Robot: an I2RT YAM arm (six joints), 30 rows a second.
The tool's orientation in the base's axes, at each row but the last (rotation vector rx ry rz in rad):
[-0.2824, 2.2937, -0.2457]
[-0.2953, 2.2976, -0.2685]
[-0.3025, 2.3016, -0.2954]
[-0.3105, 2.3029, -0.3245]
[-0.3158, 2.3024, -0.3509]
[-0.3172, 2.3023, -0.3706]
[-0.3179, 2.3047, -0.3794]
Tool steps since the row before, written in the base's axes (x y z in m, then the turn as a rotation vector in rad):
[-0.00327, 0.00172, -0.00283, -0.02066, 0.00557, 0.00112]
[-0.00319, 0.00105, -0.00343, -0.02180, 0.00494, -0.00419]
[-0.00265, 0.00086, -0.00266, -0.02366, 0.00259, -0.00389]
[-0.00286, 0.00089, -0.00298, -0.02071, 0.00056, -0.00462]
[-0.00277, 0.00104, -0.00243, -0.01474, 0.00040, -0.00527]
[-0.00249, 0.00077, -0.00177, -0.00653, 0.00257, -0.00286]
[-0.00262, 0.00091, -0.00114, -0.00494, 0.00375, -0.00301]
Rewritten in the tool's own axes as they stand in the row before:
[0.00365, 0.00280, -0.00069, 0.01128, 0.00761, -0.01655]
[0.00417, 0.00238, -0.00017, 0.01588, 0.00866, -0.01379]
[0.00331, 0.00195, -0.00027, 0.01764, 0.00658, -0.01508]
[0.00363, 0.00215, -0.00023, 0.01680, 0.00456, -0.01215]
[0.00313, 0.00213, -0.00057, 0.01327, 0.00393, -0.00733]
[0.00258, 0.00163, -0.00077, 0.00542, 0.00415, -0.00330]
[0.00221, 0.00155, -0.00131, 0.00404, 0.00511, -0.00225]

